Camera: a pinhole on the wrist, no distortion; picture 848 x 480 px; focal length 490.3 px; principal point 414.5 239.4 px. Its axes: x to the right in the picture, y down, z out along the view. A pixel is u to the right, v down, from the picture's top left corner.
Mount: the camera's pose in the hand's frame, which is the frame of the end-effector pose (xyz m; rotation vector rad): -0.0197 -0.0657 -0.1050 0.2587 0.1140 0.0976
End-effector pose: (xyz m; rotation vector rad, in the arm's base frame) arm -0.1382 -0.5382 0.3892 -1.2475 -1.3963 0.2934
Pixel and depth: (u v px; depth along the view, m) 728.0 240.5 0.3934
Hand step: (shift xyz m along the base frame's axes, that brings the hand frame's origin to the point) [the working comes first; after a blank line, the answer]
In the camera's frame: 0.2515 0.0009 0.3934

-0.2028 0.2824 0.1902
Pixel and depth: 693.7 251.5 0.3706
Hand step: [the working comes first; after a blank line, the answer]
In the camera's frame: 0.2110 0.0091 0.3706

-0.1962 0.2443 0.1630
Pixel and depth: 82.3 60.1 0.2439
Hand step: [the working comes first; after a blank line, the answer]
In the camera's frame: -0.1653 -0.0892 0.2439

-0.2524 -0.1479 0.0614
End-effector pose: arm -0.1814 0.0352 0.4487 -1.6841 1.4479 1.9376
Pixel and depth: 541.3 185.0 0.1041
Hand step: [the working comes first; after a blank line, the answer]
In the camera's frame: 0.0269 -0.0116 0.1041

0.0681 0.0332 -0.0690
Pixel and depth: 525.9 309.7 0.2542
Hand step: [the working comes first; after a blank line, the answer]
In the camera's frame: 0.0578 0.0364 0.2542

-0.0550 0.1228 -0.1198
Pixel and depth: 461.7 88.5 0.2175
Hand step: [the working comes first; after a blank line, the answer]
In the camera's frame: 0.0209 -0.0669 0.2175

0.0583 0.1404 -0.1351
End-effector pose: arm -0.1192 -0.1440 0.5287 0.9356 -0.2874 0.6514
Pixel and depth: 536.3 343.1 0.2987
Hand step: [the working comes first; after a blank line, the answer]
In the camera's frame: 0.0742 0.0632 0.2987

0.1201 -0.1525 0.1058
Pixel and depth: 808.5 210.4 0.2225
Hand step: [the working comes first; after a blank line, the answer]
In the camera's frame: 0.1788 -0.0132 0.2225

0.2199 -0.0467 0.0683
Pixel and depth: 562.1 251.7 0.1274
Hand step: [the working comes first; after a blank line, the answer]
In the camera's frame: 0.0384 0.0032 0.1274

0.0838 -0.0365 -0.0336
